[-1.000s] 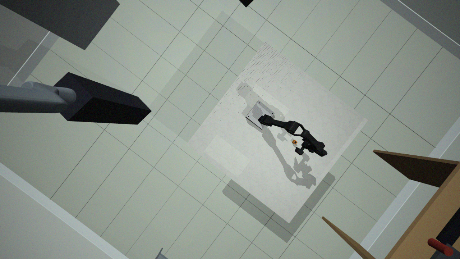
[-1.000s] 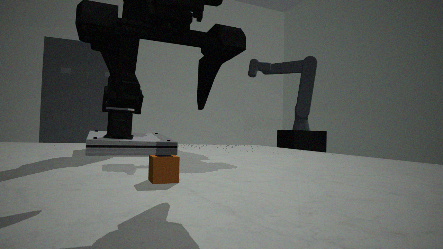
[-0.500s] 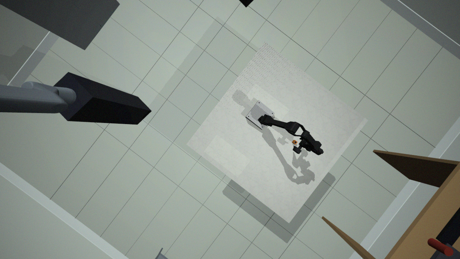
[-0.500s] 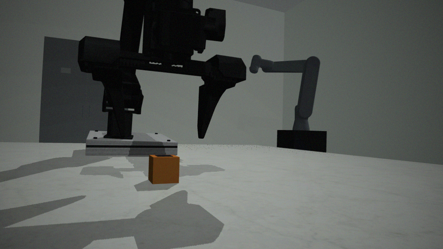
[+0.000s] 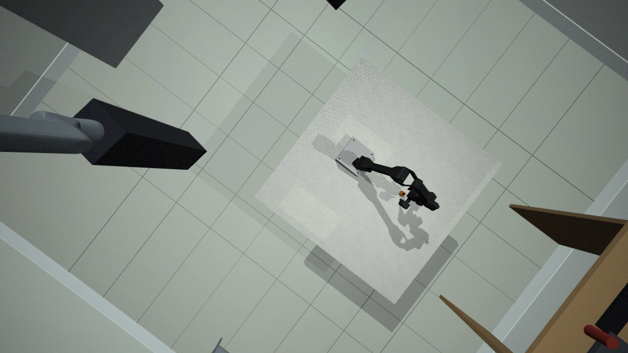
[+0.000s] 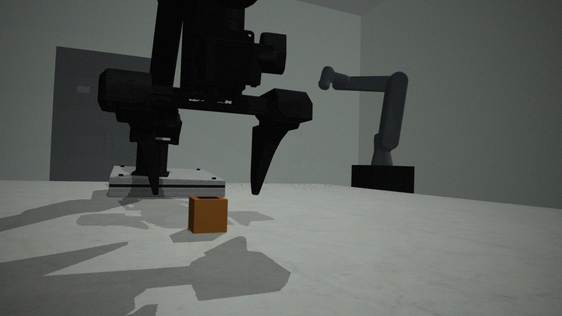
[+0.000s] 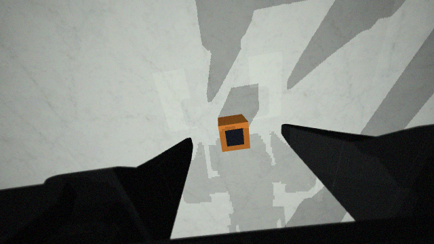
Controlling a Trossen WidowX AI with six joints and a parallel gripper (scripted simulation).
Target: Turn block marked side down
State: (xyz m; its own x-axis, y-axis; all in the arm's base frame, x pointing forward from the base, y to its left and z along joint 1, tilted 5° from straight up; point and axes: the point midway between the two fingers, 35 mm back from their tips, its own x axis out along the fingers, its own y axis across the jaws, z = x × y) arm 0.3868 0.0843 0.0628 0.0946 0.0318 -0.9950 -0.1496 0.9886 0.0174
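Right now my gripper tip is 10 mm above the orange block.
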